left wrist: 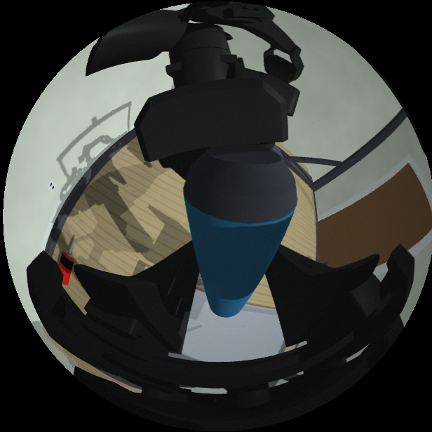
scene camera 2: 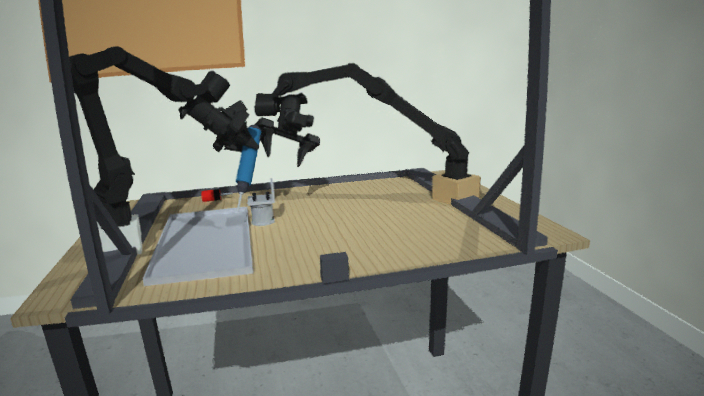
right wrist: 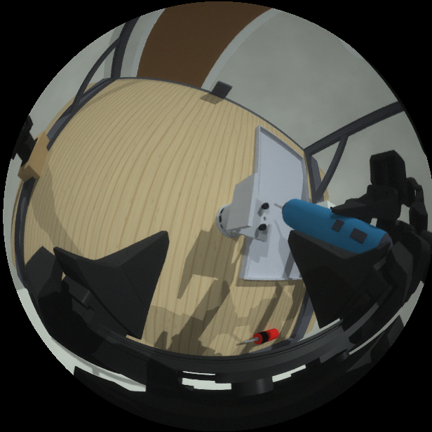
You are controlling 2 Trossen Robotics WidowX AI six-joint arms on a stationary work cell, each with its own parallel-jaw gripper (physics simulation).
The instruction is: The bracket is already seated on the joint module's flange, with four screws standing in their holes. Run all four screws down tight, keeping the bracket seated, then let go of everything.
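Seen in the pictures: left gripper, fingertip midpoint: (scene camera 2: 255, 151); right gripper, fingertip midpoint: (scene camera 2: 283, 161); left arm's base, origin of the base link: (scene camera 2: 116, 223); right arm's base, origin of the base link: (scene camera 2: 456, 176).
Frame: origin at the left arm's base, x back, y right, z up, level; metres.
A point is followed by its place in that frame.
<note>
The grey joint module (scene camera 2: 262, 215) @(y -0.009, x -0.359, z -0.041 m) (right wrist: 223, 220) stands upright on the table, with the L-shaped bracket (scene camera 2: 258, 201) @(y -0.008, x -0.352, z -0.001 m) (right wrist: 244, 202) on top. Two black screw heads (scene camera 2: 254, 196) @(y -0.026, x -0.346, z 0.008 m) (right wrist: 265, 206) show above the bracket's plate; the other screws are not clear. My left gripper (scene camera 2: 251, 144) @(y -0.082, x -0.371, z 0.117 m) (left wrist: 230, 243) is shut on the blue power screwdriver (scene camera 2: 246, 162) @(y -0.045, x -0.337, z 0.097 m) (left wrist: 235, 255) (right wrist: 317, 220), which tilts with its bit downward. The bit is beside the bracket, apart from the screws, over the tray side. My right gripper (scene camera 2: 284, 160) @(y -0.081, x -0.446, z 0.079 m) (right wrist: 230, 237) is open and empty, above the module and slightly to the right in the scene view.
A grey tray (scene camera 2: 200, 277) @(y 0.251, x -0.170, z -0.063 m) (right wrist: 280, 165) lies beside the module. A red screwdriver (scene camera 2: 210, 195) @(y -0.303, x -0.256, z -0.047 m) (left wrist: 66, 270) (right wrist: 266, 336) lies behind the tray near the back edge. A dark block (scene camera 2: 334, 267) @(y 0.389, x -0.407, z -0.031 m) (right wrist: 220, 90) sits at the front edge. Frame posts stand at both table ends.
</note>
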